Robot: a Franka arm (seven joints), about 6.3 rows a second.
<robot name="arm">
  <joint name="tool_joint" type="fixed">
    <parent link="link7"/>
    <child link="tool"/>
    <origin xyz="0 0 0.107" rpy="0 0 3.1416"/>
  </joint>
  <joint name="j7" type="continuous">
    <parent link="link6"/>
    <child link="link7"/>
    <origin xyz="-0.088 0 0" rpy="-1.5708 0 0"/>
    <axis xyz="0 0 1"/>
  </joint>
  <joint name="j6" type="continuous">
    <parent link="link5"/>
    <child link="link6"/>
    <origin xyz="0 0 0" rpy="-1.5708 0 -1.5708"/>
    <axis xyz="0 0 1"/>
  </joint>
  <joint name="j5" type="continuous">
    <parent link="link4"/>
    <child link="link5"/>
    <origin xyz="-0.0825 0.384 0" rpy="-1.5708 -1.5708 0"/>
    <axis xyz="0 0 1"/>
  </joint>
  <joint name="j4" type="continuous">
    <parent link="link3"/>
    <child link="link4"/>
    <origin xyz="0 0.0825 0" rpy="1.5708 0 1.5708"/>
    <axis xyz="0 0 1"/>
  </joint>
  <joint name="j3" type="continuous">
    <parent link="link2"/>
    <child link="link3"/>
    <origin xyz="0 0.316 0" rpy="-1.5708 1.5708 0"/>
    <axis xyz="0 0 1"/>
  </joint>
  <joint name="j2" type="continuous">
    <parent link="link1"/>
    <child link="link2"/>
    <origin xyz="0 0 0" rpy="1.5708 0 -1.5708"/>
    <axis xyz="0 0 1"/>
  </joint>
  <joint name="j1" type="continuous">
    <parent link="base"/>
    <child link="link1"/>
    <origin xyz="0 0 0.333" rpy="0 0 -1.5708"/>
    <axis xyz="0 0 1"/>
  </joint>
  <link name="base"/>
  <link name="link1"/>
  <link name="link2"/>
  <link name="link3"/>
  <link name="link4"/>
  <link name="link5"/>
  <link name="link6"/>
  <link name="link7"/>
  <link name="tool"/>
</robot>
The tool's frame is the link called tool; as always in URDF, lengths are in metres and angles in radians. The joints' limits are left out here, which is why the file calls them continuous.
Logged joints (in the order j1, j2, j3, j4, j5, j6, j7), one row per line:
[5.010, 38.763, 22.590, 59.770, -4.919, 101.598, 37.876]
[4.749, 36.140, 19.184, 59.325, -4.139, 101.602, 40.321]
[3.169, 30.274, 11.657, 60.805, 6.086, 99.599, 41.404]
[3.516, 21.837, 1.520, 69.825, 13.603, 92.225, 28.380]
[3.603, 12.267, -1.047, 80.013, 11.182, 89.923, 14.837]
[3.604, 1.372, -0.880, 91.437, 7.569, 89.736, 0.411]
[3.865, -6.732, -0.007, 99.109, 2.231, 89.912, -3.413]
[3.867, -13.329, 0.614, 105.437, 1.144, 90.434, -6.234]
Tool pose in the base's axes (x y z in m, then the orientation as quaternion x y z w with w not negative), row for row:
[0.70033, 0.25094, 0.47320, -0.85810, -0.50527, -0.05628, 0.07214]
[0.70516, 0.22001, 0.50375, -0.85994, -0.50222, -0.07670, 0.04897]
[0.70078, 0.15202, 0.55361, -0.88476, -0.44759, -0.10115, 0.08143]
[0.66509, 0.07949, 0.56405, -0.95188, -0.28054, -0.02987, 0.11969]
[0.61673, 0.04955, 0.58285, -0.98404, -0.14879, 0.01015, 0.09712]
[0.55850, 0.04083, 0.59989, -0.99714, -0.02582, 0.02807, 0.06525]
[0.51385, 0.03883, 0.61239, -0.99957, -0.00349, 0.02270, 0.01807]
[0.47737, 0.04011, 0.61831, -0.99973, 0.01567, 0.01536, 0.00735]
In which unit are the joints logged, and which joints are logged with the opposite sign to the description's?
The joints are logged in degrees. Opposite sign: j4, j7.
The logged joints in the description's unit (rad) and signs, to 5 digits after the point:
[0.08744, 0.67654, 0.39427, -1.04318, -0.08585, 1.77322, -0.66106]
[0.08289, 0.63076, 0.33482, -1.03542, -0.07224, 1.77329, -0.70373]
[0.05531, 0.52838, 0.20345, -1.06125, 0.10622, 1.73833, -0.72264]
[0.06137, 0.38113, 0.02653, -1.21868, 0.23742, 1.60963, -0.49532]
[0.06288, 0.21410, -0.01827, -1.39649, 0.19516, 1.56945, -0.25895]
[0.06290, 0.02395, -0.01536, -1.59588, 0.13210, 1.56619, -0.00717]
[0.06746, -0.11750, -0.00012, -1.72978, 0.03894, 1.56926, 0.05957]
[0.06749, -0.23263, 0.01072, -1.84022, 0.01997, 1.57837, 0.10880]

